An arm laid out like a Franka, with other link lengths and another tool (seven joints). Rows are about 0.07 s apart.
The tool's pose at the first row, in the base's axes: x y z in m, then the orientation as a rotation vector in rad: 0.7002, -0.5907, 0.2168, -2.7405, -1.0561, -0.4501
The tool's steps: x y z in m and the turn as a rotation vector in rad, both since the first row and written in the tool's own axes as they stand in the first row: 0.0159, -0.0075, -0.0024, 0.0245, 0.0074, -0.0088; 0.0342, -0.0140, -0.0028, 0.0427, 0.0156, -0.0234; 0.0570, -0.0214, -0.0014, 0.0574, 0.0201, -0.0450; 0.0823, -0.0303, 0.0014, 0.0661, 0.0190, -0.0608; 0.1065, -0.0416, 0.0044, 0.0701, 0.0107, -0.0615; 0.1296, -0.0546, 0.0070, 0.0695, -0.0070, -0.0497; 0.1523, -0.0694, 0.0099, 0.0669, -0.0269, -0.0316; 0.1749, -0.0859, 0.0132, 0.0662, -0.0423, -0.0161; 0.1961, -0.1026, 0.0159, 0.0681, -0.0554, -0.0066; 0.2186, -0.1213, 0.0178, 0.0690, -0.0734, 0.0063; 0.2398, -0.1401, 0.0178, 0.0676, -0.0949, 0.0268; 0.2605, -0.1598, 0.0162, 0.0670, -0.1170, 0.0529
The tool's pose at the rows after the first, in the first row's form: 0.7058, -0.5759, 0.2248, -2.7118, -1.0652, -0.4453; 0.7142, -0.5598, 0.2317, -2.6858, -1.0823, -0.4463; 0.7255, -0.5397, 0.2384, -2.6616, -1.1101, -0.4458; 0.7379, -0.5166, 0.2448, -2.6477, -1.1314, -0.4409; 0.7479, -0.4924, 0.2507, -2.6480, -1.1340, -0.4277; 0.7560, -0.4677, 0.2567, -2.6625, -1.1220, -0.4033; 0.7625, -0.4419, 0.2624, -2.6822, -1.1018, -0.3764; 0.7680, -0.4148, 0.2677, -2.6966, -1.0838, -0.3544; 0.7722, -0.3885, 0.2731, -2.7049, -1.0733, -0.3346; 0.7758, -0.3602, 0.2799, -2.7176, -1.0591, -0.3083; 0.7780, -0.3332, 0.2880, -2.7366, -1.0349, -0.2776; 0.7789, -0.3062, 0.2974, -2.7566, -1.0026, -0.2447
